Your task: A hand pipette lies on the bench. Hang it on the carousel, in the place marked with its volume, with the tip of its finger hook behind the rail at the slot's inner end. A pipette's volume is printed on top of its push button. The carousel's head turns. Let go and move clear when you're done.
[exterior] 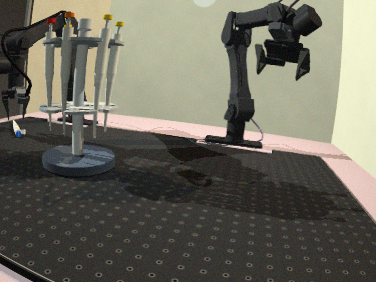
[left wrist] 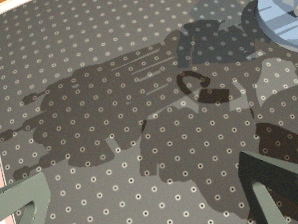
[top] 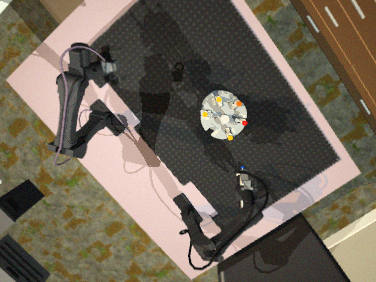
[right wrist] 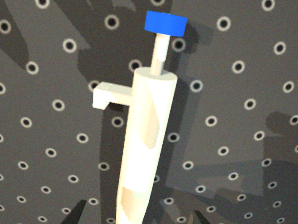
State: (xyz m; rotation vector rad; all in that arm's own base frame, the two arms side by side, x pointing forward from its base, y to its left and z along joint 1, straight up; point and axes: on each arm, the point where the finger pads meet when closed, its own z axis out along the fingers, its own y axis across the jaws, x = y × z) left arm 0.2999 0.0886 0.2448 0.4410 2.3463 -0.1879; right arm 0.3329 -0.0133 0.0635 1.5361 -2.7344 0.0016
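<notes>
My right gripper is now 3 cm past the pipette, 1 cm to the left of it and 4 cm above it.
</notes>
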